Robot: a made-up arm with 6 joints. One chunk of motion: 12 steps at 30 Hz.
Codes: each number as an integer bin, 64 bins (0 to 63) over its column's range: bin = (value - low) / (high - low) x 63, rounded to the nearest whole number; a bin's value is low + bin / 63 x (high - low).
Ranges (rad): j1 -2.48..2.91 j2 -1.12..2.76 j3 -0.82..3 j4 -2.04..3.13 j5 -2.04..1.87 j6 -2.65..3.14
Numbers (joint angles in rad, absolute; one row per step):
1: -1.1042 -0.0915 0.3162 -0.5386 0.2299 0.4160
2: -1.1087 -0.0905 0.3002 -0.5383 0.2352 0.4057
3: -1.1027 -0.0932 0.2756 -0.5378 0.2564 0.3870
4: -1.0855 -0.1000 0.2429 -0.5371 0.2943 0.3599
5: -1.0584 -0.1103 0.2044 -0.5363 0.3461 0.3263
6: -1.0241 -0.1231 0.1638 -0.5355 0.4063 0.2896
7: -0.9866 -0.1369 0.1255 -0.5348 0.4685 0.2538
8: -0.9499 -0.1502 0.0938 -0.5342 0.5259 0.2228
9: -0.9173 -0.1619 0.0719 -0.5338 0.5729 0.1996
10: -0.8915 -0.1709 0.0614 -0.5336 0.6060 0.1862
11: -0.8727 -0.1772 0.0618 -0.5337 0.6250 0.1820
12: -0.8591 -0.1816 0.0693 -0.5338 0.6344 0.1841
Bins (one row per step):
1: 16 17 19 18 37 33
2: 16 17 18 18 37 33
3: 16 17 18 18 37 33
4: 16 17 18 18 38 33
5: 17 16 17 18 38 32
6: 17 16 16 18 39 32
7: 17 16 16 18 40 32
8: 18 16 15 18 41 31
9: 18 16 15 18 42 31
10: 19 15 15 18 43 31
11: 19 15 15 18 43 31
12: 19 15 15 18 43 31

